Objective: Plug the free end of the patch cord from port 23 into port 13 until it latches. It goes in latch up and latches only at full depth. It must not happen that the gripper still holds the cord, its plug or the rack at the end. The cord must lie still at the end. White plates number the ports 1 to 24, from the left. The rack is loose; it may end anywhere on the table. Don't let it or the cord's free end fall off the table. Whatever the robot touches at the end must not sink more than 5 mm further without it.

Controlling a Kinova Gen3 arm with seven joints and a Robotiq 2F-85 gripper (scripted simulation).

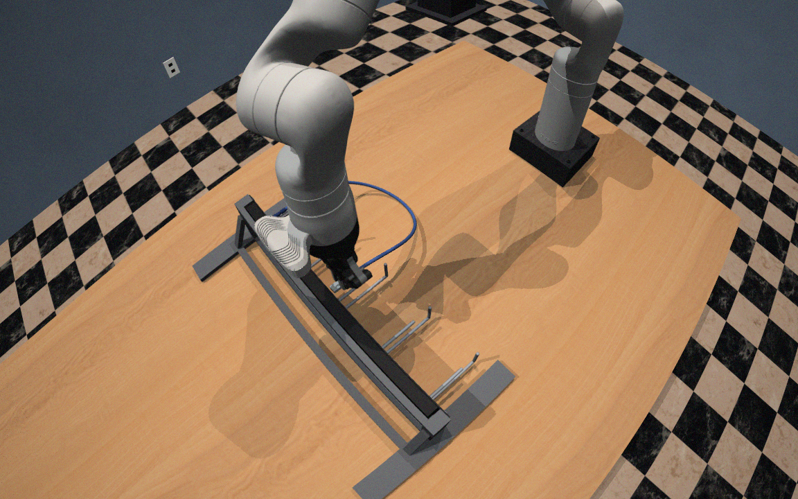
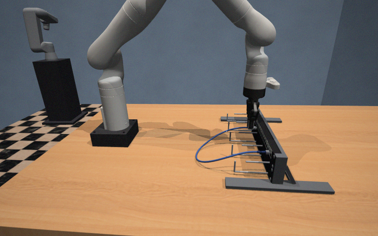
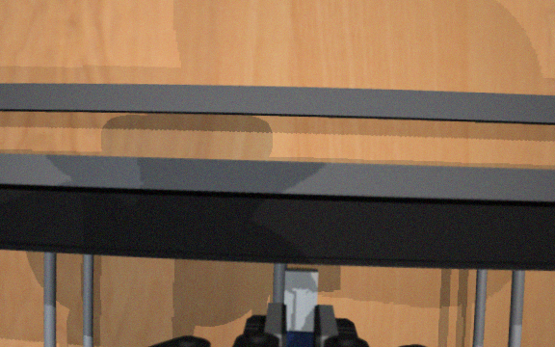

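Right now the plug is 1 cm ahead of my hand and 1 cm below it.
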